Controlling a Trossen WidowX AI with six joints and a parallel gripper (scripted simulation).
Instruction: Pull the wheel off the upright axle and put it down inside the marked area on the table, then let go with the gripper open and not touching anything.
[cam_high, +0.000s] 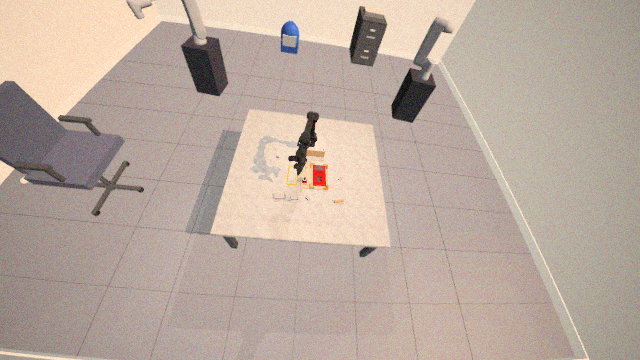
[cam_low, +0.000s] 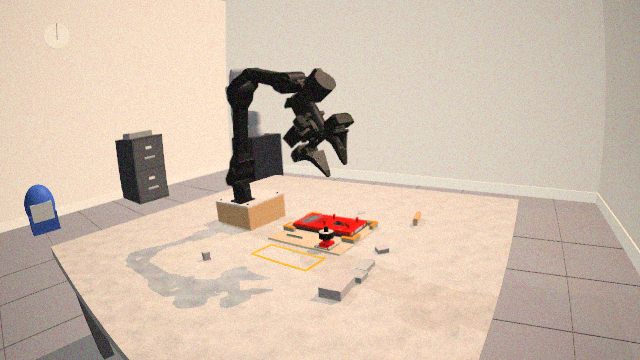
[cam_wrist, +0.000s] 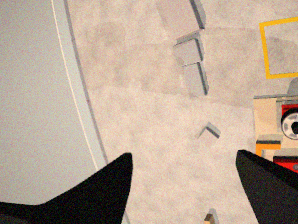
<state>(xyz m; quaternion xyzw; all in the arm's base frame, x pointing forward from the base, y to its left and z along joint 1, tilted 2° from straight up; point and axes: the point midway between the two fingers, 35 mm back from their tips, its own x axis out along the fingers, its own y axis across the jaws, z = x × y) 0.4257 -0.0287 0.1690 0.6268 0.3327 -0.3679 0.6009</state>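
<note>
The wheel is 19 cm below my gripper tip, 8 cm behind it and 4 cm to the left of it.
</note>
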